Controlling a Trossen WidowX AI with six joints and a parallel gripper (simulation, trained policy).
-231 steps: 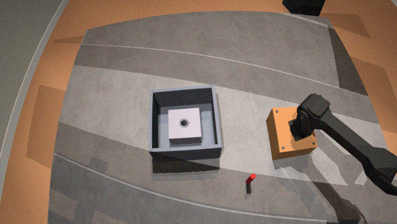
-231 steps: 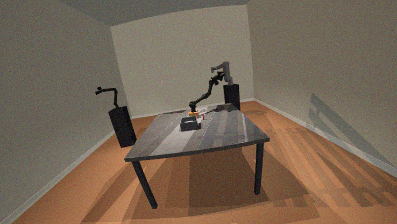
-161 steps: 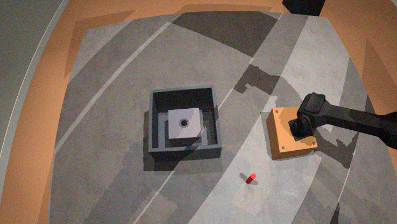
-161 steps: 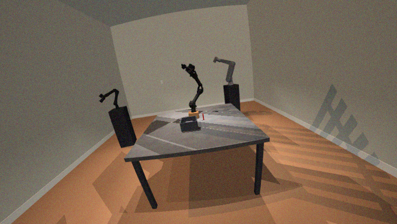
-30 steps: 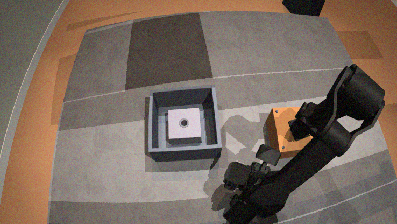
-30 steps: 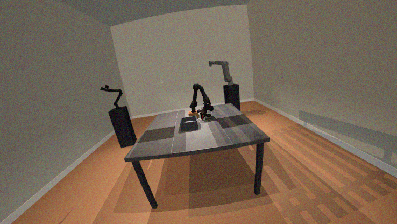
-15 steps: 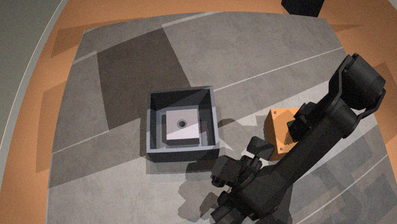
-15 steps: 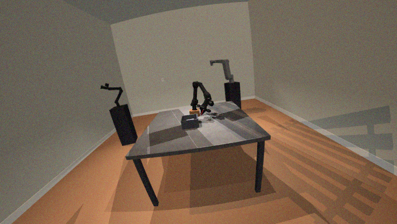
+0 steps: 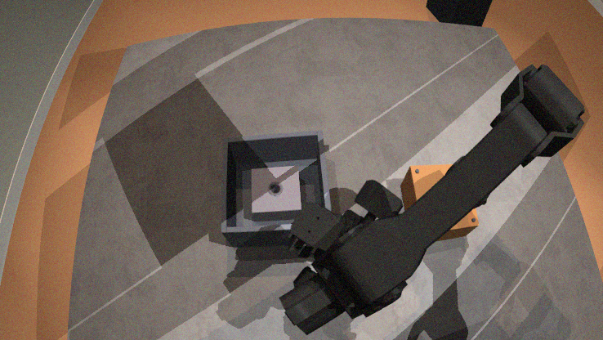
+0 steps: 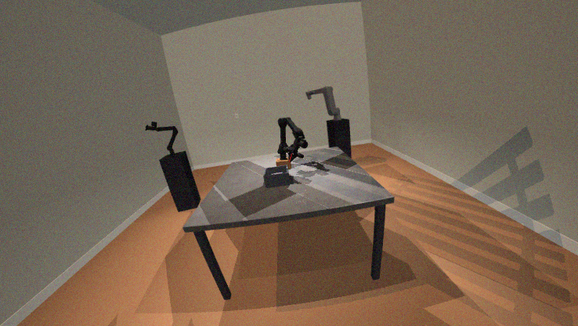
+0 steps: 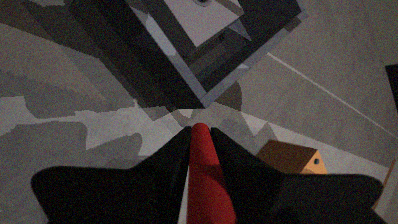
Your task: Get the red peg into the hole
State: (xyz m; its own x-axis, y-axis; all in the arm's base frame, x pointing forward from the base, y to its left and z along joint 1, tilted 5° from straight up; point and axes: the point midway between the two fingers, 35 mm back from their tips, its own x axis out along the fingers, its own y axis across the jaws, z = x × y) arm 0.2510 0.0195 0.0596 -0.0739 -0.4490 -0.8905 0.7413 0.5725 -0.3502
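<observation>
The light grey plate lies 7 cm ahead of my gripper tip, 13 cm to the right of it and 8 cm below it. Also, from my gripper tip: red peg (1 cm to the left, 3 cm above); dark box (7 cm ahead, 13 cm to the right, 9 cm below).
</observation>
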